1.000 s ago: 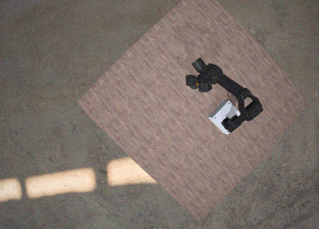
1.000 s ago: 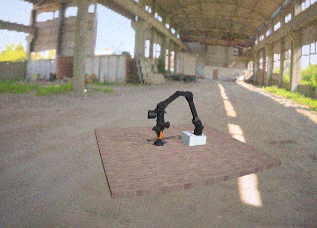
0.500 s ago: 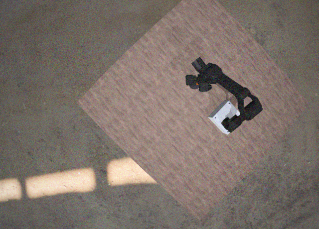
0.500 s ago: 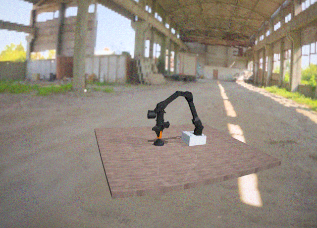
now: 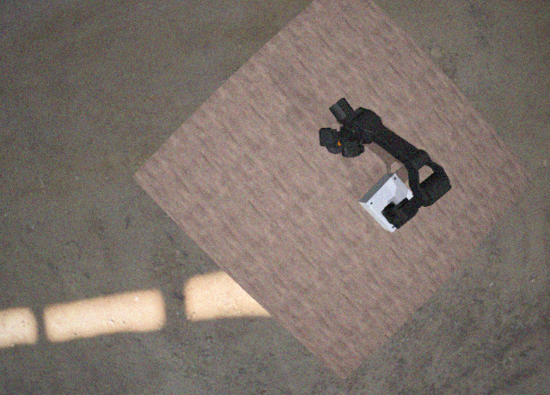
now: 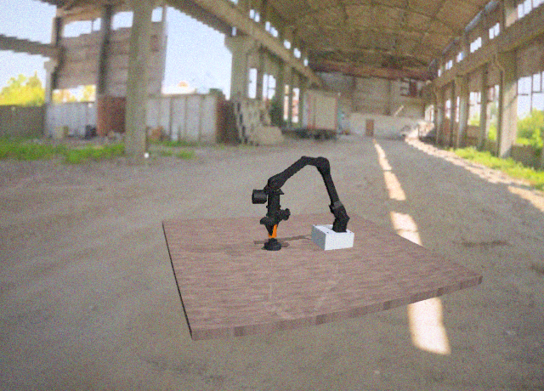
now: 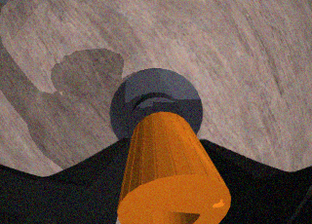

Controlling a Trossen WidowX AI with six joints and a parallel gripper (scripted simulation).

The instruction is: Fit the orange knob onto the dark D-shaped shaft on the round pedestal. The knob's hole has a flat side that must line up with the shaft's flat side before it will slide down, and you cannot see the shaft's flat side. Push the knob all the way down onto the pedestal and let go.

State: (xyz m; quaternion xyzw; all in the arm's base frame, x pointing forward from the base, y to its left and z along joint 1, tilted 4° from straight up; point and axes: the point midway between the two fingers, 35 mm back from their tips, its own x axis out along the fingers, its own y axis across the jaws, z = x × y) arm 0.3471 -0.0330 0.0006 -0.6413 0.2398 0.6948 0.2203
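My gripper tip is 2 cm below the orange knob. The rest, counted from my gripper tip: dark round pedestal (4 cm below).
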